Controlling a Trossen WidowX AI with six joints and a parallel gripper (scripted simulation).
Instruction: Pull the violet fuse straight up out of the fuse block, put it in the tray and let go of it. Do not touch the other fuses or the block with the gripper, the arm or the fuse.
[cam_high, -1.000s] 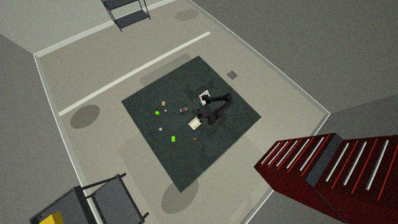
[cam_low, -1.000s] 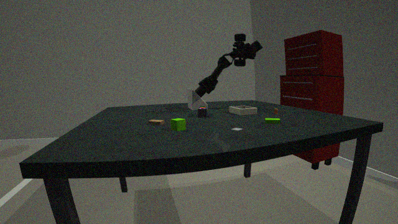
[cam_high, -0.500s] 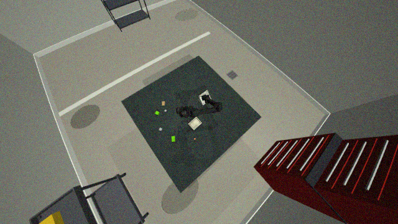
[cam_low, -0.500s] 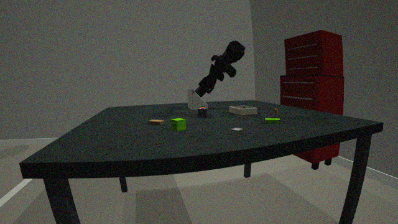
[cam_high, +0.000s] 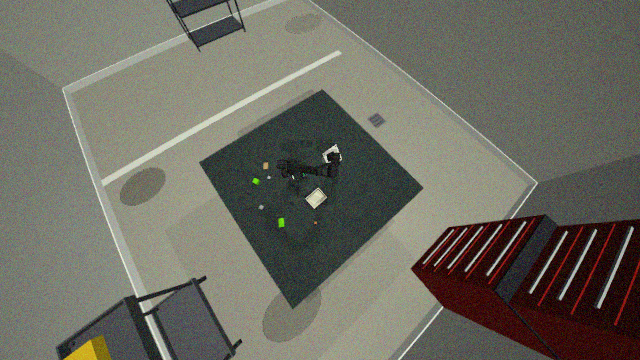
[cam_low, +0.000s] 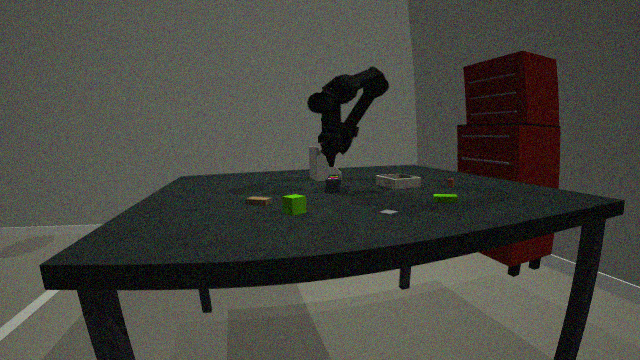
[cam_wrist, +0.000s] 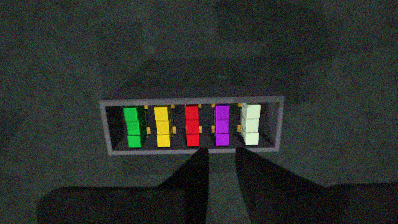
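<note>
Now: the cream tray 230 mm to the left of my gripper tip, 70 mm below it and 50 mm behind it.
</note>
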